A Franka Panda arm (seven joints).
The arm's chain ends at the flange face. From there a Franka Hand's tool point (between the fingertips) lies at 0.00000 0.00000 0.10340 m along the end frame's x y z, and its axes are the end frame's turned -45 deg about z.
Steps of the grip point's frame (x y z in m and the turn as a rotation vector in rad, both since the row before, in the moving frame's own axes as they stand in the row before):
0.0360, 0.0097, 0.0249, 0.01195, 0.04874, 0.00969
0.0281, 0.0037, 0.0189, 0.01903, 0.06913, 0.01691
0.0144, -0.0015, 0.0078, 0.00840, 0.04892, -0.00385
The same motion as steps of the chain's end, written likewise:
0.0296, -0.0142, 0.0250, 0.04291, 0.02601, 0.00969
0.0188, -0.0108, 0.0192, 0.06234, 0.03543, 0.01691
0.0062, -0.0070, 0.0079, 0.04053, 0.02865, -0.00385

